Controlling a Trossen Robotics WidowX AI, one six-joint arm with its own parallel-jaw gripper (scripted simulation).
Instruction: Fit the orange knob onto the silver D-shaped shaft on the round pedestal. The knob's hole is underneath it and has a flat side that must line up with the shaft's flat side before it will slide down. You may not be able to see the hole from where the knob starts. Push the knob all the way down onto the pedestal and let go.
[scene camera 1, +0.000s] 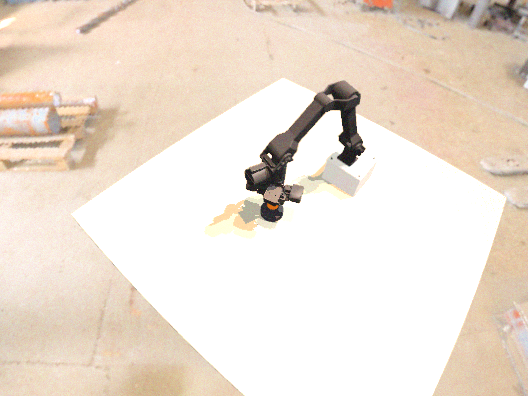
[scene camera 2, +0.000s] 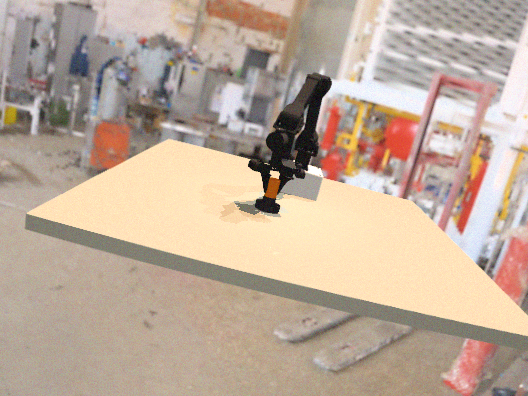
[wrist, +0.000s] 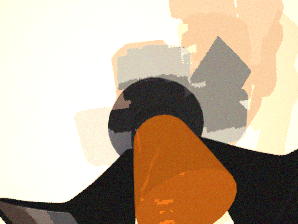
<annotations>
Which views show the gripper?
Scene camera 1, scene camera 2 and the wrist view: all of them.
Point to the gripper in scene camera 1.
273, 203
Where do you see the gripper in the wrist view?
At 165, 149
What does the gripper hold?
An orange knob.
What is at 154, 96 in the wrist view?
A pedestal.
</annotations>
